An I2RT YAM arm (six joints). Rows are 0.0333 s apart.
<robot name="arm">
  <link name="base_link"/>
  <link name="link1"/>
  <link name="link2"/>
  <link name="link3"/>
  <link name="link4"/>
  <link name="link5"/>
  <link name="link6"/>
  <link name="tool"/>
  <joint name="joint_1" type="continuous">
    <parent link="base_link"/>
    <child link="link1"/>
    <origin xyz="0 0 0.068" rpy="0 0 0"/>
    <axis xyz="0 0 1"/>
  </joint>
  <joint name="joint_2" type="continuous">
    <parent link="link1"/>
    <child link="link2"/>
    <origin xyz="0.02 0.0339 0.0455" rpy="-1.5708 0 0"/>
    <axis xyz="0 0 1"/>
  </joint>
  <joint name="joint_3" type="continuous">
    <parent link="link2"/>
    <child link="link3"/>
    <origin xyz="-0.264 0 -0.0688" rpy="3.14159 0 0"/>
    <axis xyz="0 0 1"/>
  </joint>
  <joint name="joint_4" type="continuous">
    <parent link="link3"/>
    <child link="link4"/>
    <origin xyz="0.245 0.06 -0.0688" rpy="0 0 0"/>
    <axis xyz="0 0 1"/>
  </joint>
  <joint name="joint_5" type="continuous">
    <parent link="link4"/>
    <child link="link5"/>
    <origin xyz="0.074 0.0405 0.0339" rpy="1.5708 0 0"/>
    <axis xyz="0 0 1"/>
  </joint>
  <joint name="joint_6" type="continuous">
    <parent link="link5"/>
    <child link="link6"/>
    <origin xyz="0.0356 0 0.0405" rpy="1.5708 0 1.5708"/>
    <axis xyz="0 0 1"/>
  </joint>
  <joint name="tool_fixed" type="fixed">
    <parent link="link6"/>
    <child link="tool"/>
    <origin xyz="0 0 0" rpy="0 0 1.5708"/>
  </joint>
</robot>
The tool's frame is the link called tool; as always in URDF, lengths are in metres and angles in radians. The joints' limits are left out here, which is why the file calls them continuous.
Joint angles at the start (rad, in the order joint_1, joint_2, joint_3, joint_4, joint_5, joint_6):
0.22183 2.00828 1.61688 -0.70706 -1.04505 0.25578
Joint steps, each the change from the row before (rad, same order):
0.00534 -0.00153 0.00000 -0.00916 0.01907 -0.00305
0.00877 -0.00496 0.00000 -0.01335 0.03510 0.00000
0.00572 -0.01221 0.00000 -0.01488 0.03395 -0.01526
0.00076 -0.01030 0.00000 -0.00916 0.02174 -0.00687
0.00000 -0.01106 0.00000 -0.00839 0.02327 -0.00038
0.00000 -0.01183 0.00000 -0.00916 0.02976 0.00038
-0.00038 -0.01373 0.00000 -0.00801 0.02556 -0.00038
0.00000 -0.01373 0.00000 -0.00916 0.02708 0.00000
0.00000 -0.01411 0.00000 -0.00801 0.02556 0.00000
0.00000 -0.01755 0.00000 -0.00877 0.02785 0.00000
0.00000 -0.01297 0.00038 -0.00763 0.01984 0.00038
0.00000 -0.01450 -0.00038 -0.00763 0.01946 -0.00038
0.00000 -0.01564 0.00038 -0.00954 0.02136 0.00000
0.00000 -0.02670 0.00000 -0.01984 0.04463 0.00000
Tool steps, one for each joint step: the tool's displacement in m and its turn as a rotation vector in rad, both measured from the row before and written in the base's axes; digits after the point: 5 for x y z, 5 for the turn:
-0.00124 0.00168 -0.00029 -0.01839 0.00094 -0.00188
-0.00215 0.00261 0.00049 -0.03253 0.00095 -0.00683
-0.00280 0.00109 0.00337 -0.03094 -0.01777 -0.00149
-0.00172 -0.00056 0.00315 -0.01907 -0.01162 -0.00517
-0.00167 -0.00093 0.00343 -0.01966 -0.00793 -0.01004
-0.00176 -0.00112 0.00353 -0.02523 -0.00868 -0.01339
-0.00199 -0.00126 0.00441 -0.02087 -0.01135 -0.01158
-0.00217 -0.00120 0.00431 -0.02237 -0.01023 -0.01222
-0.00221 -0.00119 0.00452 -0.02062 -0.01137 -0.01165
-0.00281 -0.00141 0.00572 -0.02187 -0.01444 -0.01288
-0.00221 -0.00107 0.00428 -0.01558 -0.00947 -0.00955
-0.00258 -0.00116 0.00461 -0.01514 -0.01069 -0.00899
-0.00289 -0.00130 0.00510 -0.01664 -0.01078 -0.01025
-0.00534 -0.00258 0.00806 -0.03623 -0.01601 -0.02169

